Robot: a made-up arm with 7 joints.
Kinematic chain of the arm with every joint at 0, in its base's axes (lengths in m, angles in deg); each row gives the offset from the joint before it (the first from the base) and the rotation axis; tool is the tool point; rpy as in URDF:
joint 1: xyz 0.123 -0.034 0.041 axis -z
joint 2: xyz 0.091 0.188 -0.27 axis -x
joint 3: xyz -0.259 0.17 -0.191 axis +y
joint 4: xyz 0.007 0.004 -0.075 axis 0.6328 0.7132 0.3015
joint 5: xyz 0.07 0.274 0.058 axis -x
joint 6: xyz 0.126 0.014 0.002 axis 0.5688 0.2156 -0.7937
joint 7: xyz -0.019 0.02 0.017 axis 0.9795 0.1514 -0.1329
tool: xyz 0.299 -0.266 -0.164 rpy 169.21 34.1 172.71
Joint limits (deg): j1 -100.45..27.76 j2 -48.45..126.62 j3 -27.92..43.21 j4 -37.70..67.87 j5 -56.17..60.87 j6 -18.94..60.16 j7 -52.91..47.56
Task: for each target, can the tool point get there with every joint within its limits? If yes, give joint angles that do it. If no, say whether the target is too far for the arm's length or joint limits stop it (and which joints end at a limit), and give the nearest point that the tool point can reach.
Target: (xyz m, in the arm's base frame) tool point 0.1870 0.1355 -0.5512
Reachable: yes | joints -55.83 38.61 13.66 -7.63 -4.91 32.09 -38.07
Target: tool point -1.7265 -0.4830 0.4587
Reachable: no: too far | nearest point -0.9479 -0.2940 0.0583 | short by 0.896 m
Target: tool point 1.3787 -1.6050 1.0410
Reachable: no: too far | nearest point 0.5424 -0.5587 -0.0896 | short by 1.753 m
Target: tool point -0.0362 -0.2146 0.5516
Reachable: no: joint limits stop it (at a limit: joint 1, joint 2, joint 3, joint 4, joint 5, joint 7) | nearest point -0.1606 -0.1265 0.3172 | short by 0.280 m
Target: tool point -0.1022 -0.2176 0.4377
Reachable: no: joint limits stop it (at a limit: joint 1, joint 2, joint 3, joint 4, joint 5, joint 7) | nearest point -0.1513 -0.1453 0.3044 | short by 0.159 m
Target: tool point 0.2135 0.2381 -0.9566
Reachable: yes | joints 15.59 27.10 7.50 25.24 -37.47 31.53 -17.69
